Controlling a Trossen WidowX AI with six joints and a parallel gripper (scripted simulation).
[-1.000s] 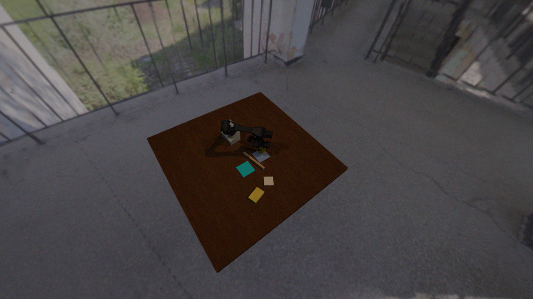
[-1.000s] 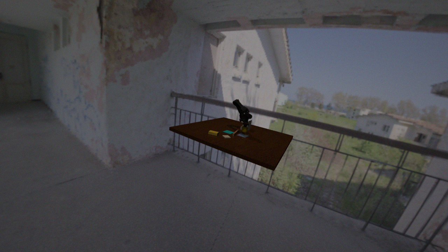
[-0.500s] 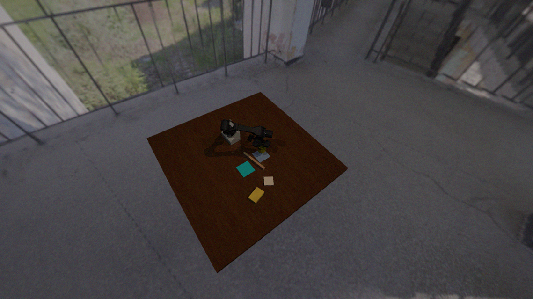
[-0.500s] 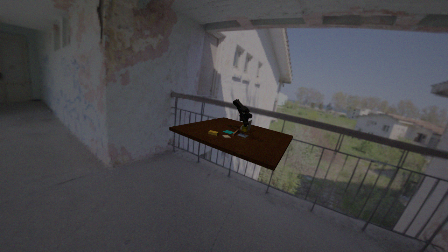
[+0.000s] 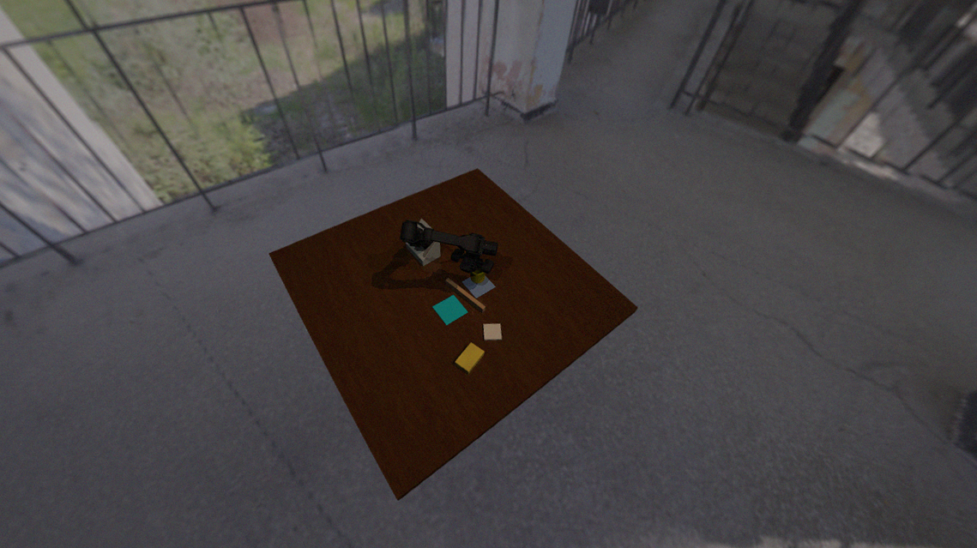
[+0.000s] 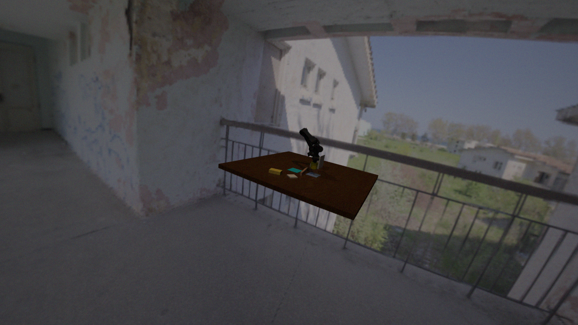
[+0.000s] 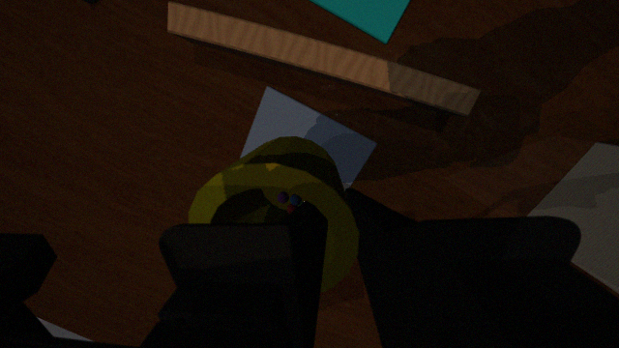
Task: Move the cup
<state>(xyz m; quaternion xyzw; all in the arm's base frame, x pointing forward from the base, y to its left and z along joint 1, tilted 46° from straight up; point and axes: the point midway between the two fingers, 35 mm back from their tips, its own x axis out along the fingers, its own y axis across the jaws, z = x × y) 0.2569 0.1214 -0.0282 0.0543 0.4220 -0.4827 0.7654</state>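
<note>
The teal pad is 80 mm ahead of my gripper tip, 160 mm to the right of it and 100 mm below it. The rest, counted from my gripper tip: wooden bar (50 mm ahead, 60 mm to the right, 80 mm below); then yellow cup (20 mm ahead, 20 mm to the left).
</note>
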